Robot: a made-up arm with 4 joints.
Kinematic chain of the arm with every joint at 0, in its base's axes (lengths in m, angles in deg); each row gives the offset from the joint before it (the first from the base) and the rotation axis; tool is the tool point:
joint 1: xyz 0 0 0.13 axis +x
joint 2: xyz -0.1 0 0.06 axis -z
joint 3: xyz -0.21 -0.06 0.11 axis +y
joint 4: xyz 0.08 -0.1 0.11 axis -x
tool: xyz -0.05 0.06 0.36
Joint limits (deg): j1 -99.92..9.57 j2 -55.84..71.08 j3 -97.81..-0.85 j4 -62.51..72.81
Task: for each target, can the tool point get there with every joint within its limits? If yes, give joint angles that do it. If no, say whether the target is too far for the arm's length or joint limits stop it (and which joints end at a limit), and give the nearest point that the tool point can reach.
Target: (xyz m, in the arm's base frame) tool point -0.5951 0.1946 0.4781
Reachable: yes | joints -72.24 -39.07 -75.33 36.13
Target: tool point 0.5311 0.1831 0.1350
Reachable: no: joint limits stop it (at a limit: joint 2, joint 3, joint 4) | nearest point 0.0316 0.4063 0.1411 | short by 0.547 m
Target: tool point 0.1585 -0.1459 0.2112
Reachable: no: joint limits stop it (at a limit: joint 1, joint 2, joint 3, joint 4) | nearest point 0.0316 0.1798 0.4945 | short by 0.450 m
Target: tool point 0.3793 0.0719 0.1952
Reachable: no: joint limits stop it (at a limit: joint 2, joint 3, joint 4) | nearest point 0.0316 0.3011 0.4030 | short by 0.465 m
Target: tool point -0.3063 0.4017 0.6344
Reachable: yes | joints -1.36 56.21 -37.78 24.76
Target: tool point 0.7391 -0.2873 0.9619
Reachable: no: too far | nearest point 0.1699 -0.2103 0.7390 | short by 0.616 m
